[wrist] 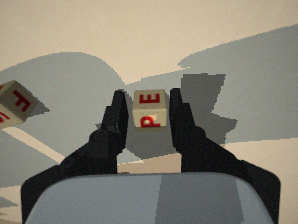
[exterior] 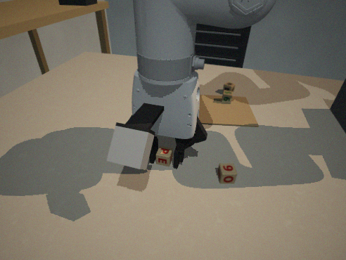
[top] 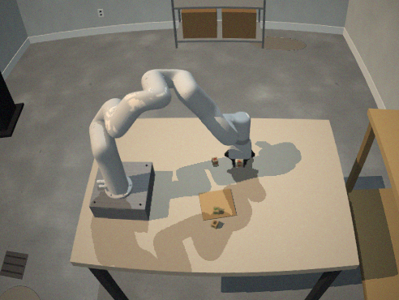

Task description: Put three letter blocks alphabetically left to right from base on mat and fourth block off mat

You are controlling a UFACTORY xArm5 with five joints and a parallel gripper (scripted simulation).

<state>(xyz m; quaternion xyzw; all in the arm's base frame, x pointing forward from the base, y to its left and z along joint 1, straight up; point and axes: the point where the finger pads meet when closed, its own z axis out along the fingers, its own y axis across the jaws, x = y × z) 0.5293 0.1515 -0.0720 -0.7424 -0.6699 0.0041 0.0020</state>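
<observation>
Now: hand 210 mm to the left of the tan mat, 120 mm past it and 20 mm above it. The rest, counted from my hand: green-marked block: 250 mm to the right, 120 mm behind; then red-marked block: 110 mm behind, 20 mm to the left, 10 mm below.
</observation>
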